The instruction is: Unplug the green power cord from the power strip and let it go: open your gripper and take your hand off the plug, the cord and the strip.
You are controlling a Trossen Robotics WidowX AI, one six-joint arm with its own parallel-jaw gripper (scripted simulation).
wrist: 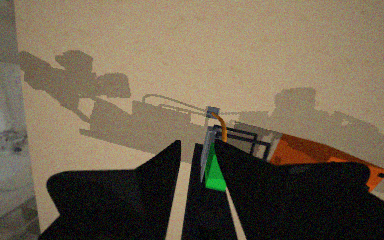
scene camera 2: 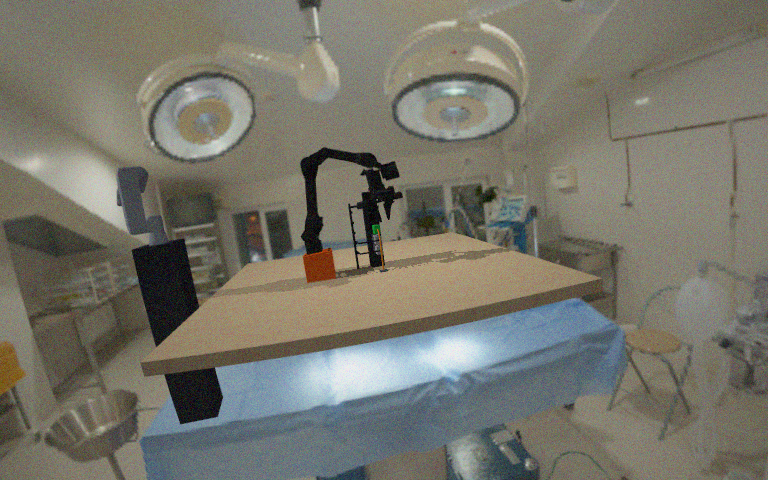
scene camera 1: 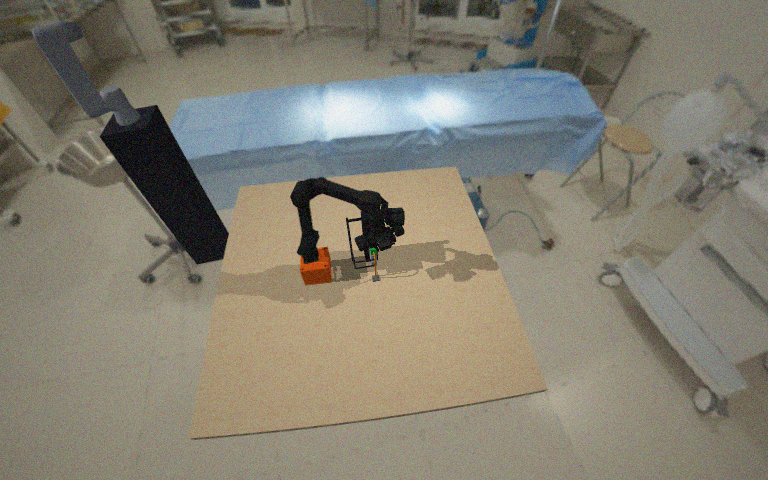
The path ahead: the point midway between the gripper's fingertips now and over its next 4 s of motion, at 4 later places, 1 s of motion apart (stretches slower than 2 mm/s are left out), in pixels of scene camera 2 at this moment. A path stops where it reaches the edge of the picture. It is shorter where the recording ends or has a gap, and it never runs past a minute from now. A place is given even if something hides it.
The gripper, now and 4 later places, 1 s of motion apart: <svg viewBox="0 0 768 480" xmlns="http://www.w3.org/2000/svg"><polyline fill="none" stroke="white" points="385,220 377,225 376,228 377,229 380,227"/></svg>
